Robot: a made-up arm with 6 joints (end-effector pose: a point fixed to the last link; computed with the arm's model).
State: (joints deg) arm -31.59 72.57 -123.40 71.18 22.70 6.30
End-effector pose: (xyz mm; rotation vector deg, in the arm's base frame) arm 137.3 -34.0 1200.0 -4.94 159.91 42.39
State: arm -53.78 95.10 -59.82 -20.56 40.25 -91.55
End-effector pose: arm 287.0 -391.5 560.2 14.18 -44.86 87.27
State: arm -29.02 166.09 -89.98 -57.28 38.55 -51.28
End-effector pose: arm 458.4 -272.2 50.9 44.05 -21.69 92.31
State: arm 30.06 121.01 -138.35 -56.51 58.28 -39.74
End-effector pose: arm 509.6 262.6 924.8 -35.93 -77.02 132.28
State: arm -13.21 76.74 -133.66 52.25 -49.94 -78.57
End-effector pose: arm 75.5 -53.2 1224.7 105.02 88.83 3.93
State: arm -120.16 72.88 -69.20 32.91 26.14 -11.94
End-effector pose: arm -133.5 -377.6 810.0 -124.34 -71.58 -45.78
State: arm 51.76 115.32 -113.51 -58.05 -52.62 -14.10
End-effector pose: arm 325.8 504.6 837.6 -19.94 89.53 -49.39
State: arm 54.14 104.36 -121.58 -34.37 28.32 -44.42
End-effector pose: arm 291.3 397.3 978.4 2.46 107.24 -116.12
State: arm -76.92 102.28 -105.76 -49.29 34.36 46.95
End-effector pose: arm 160.8 -549.2 862.0 -117.08 -66.89 -11.61
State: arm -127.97 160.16 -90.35 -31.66 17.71 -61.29
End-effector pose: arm -323.9 -482.6 100.7 -19.23 -49.19 1.63
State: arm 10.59 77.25 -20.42 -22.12 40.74 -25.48
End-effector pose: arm 221.6 36.1 411.4 23.08 -53.04 85.14
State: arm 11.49 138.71 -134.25 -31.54 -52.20 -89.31
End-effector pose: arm 699.8 164.7 753.9 66.90 49.88 -97.21
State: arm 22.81 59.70 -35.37 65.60 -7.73 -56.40
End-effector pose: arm 265.8 112.2 616.9 -0.72 -140.95 30.92
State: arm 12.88 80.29 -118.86 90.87 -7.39 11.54
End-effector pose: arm 239.9 61.3 1161.6 -56.14 131.96 104.94
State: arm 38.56 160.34 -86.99 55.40 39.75 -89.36
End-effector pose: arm 370.0 328.0 81.3 81.18 -61.42 75.70
